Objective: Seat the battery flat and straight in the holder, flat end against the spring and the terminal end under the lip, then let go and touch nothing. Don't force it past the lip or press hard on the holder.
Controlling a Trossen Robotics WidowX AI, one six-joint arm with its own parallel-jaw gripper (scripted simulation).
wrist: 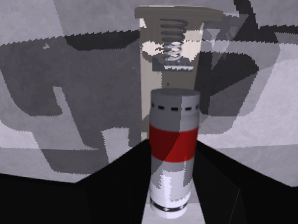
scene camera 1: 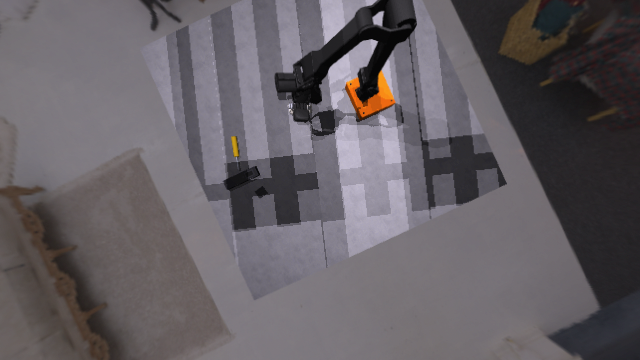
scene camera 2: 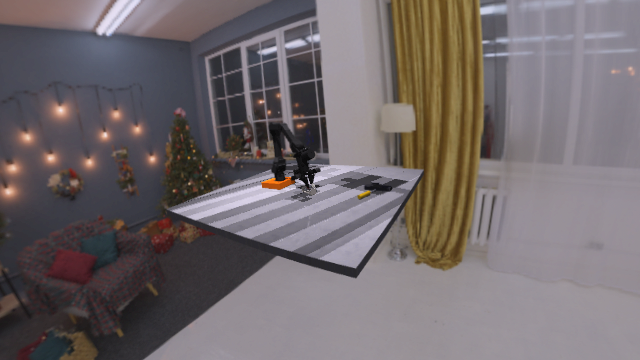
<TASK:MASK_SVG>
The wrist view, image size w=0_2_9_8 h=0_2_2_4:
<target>my gripper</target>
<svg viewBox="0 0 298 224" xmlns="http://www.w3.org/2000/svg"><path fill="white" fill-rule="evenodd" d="M197 141L196 149L194 149L192 177L194 185L196 185L198 200L200 200L205 224L298 224L298 186L282 184L281 181L270 179L269 176L253 171L253 169L246 167L246 165L243 167L243 164L238 163L237 160L229 159L229 157L216 151L210 145ZM149 139L141 141L140 144L130 149L125 155L118 157L118 159L106 165L105 168L100 169L98 172L93 172L92 175L77 181L77 183L28 179L25 176L12 176L0 173L0 224L141 224L146 197L148 197L150 177L152 177L152 145L149 144Z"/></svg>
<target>battery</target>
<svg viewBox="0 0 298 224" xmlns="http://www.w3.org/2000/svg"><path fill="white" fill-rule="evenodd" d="M156 88L150 91L149 144L152 145L152 177L150 177L149 185L150 208L153 209L157 216L177 218L186 212L190 193L192 193L194 149L196 149L198 117L200 117L200 113L198 113L200 91L192 88Z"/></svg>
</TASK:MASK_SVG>
